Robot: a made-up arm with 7 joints.
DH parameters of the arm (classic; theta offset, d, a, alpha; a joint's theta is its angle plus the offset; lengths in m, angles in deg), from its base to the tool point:
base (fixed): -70.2 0 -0.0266 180
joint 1: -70.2 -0.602 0.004 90
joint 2: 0 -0.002 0.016 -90
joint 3: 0 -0.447 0.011 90
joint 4: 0 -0.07 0.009 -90
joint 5: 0 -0.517 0.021 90
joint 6: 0 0.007 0.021 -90
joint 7: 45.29 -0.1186 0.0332 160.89
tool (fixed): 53.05 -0.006 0 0
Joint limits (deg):
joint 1: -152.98..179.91
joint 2: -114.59..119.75
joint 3: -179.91..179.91
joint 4: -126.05..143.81
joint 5: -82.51..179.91
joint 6: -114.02..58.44
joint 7: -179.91..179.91
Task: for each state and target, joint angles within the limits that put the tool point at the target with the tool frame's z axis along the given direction. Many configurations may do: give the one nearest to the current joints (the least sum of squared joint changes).
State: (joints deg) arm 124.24 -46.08 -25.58 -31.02 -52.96 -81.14 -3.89
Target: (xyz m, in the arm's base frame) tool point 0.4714 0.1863 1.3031 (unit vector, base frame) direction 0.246 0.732 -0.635
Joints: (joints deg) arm 172.23 -7.49 10.40 -50.38 -64.02 -112.09 -2.47
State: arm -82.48 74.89 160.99 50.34 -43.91 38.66 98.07
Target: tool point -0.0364 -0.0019 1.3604 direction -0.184 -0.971 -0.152
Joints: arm -68.07 47.70 178.79 75.33 -26.53 58.44 95.65
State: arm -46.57 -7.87 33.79 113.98 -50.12 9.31 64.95
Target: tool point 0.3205 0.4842 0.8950 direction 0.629 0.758 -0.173
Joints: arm -70.75 -9.63 4.90 113.68 -44.63 -31.05 70.70
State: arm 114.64 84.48 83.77 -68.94 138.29 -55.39 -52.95
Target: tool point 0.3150 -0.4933 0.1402 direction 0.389 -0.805 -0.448
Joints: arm 115.79 104.02 130.85 -94.79 171.98 -45.10 -44.67
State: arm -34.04 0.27 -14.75 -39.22 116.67 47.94 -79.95
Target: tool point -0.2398 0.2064 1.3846 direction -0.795 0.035 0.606
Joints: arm -4.17 22.75 40.74 -64.99 128.74 42.60 -80.43
